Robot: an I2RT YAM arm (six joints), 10 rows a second.
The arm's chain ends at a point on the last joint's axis. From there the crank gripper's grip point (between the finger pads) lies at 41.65 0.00 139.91 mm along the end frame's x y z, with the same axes.
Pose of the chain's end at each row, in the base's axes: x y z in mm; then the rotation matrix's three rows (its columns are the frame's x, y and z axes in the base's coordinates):
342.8 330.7 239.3; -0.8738 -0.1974 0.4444; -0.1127 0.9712 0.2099; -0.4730 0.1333 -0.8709
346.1 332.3 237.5; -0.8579 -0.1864 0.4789; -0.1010 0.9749 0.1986; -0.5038 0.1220 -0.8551
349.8 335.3 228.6; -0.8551 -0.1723 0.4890; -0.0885 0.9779 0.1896; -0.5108 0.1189 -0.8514
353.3 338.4 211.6; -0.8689 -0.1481 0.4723; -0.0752 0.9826 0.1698; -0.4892 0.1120 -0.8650
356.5 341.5 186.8; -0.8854 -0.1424 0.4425; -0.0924 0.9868 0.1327; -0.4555 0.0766 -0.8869
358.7 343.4 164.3; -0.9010 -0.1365 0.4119; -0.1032 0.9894 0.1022; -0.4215 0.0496 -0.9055
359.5 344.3 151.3; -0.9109 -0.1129 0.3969; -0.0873 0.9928 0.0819; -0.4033 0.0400 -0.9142
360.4 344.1 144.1; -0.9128 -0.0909 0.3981; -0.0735 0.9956 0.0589; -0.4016 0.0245 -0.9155
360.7 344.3 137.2; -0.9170 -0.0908 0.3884; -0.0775 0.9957 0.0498; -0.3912 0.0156 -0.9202
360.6 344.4 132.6; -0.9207 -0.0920 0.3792; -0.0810 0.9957 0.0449; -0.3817 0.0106 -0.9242
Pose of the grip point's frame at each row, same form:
368.6 355.4 97.8; -0.8738 -0.1974 0.4444; -0.1127 0.9712 0.2099; -0.4730 0.1333 -0.8709
377.4 355.9 96.9; -0.8579 -0.1864 0.4789; -0.1010 0.9749 0.1986; -0.5038 0.1220 -0.8551
382.6 358.1 88.2; -0.8551 -0.1723 0.4890; -0.0885 0.9779 0.1896; -0.5108 0.1189 -0.8514
383.2 359.0 70.2; -0.8689 -0.1481 0.4723; -0.0752 0.9826 0.1698; -0.4892 0.1120 -0.8650
381.5 356.2 43.7; -0.8854 -0.1424 0.4425; -0.0924 0.9868 0.1327; -0.4555 0.0766 -0.8869
378.8 353.4 20.1; -0.9010 -0.1365 0.4119; -0.1032 0.9894 0.1022; -0.4215 0.0496 -0.9055
377.1 352.1 6.6; -0.9109 -0.1129 0.3969; -0.0873 0.9928 0.0819; -0.4033 0.0400 -0.9142
378.1 349.3 -0.7; -0.9128 -0.0909 0.3981; -0.0735 0.9956 0.0589; -0.4016 0.0245 -0.9155
376.8 348.0 -7.8; -0.9170 -0.0908 0.3884; -0.0775 0.9957 0.0498; -0.3912 0.0156 -0.9202
375.3 347.3 -12.6; -0.9207 -0.0920 0.3792; -0.0810 0.9957 0.0449; -0.3817 0.0106 -0.9242

